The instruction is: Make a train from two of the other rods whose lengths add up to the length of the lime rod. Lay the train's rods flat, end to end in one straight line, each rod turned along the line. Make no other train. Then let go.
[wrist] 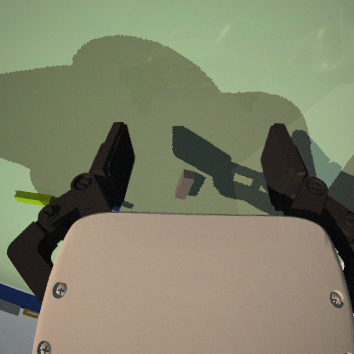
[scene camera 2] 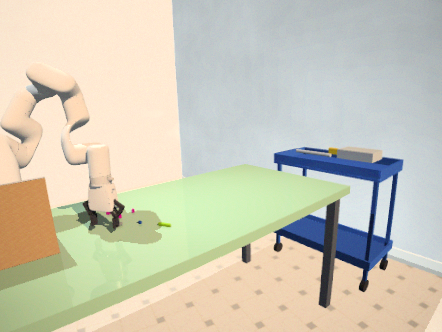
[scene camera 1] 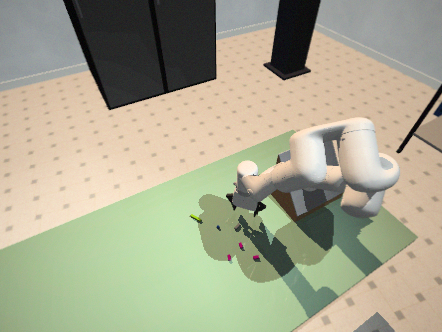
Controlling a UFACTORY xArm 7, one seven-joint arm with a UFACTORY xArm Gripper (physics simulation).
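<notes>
A lime rod lies flat on the green table, apart from the others. A small blue rod lies near it, mostly hidden by the gripper in the wrist view. A brownish-grey rod lies in the arm's shadow. Three magenta rods lie apart from one another. My gripper is open and empty above the table. In the wrist view the brownish-grey rod shows between its fingers, farther down.
A box with brown sides stands on the green table near the arm's base. A blue cart stands beyond the table's far end. A dark cabinet stands on the floor behind the table.
</notes>
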